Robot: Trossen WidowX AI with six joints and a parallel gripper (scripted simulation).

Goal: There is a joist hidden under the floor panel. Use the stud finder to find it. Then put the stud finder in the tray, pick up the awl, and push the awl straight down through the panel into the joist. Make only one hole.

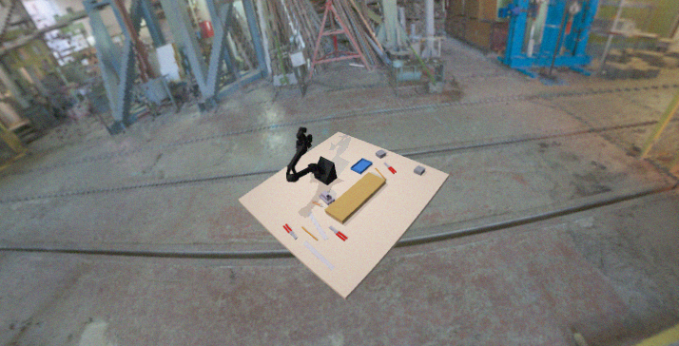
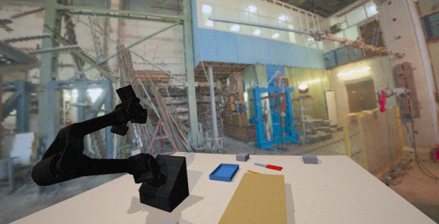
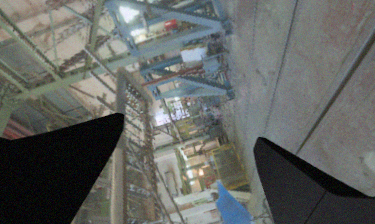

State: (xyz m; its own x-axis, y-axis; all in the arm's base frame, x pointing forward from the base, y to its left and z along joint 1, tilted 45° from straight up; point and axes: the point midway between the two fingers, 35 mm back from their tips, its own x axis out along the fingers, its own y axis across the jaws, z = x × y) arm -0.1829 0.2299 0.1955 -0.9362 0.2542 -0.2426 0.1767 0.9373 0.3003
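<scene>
My gripper tip is now 440 mm short of the stud finder, 320 mm above it and 210 mm to the left of it. The rest, counted from my gripper tip: blue tray: 440 mm ahead, 350 mm below, 260 mm to the left.
</scene>
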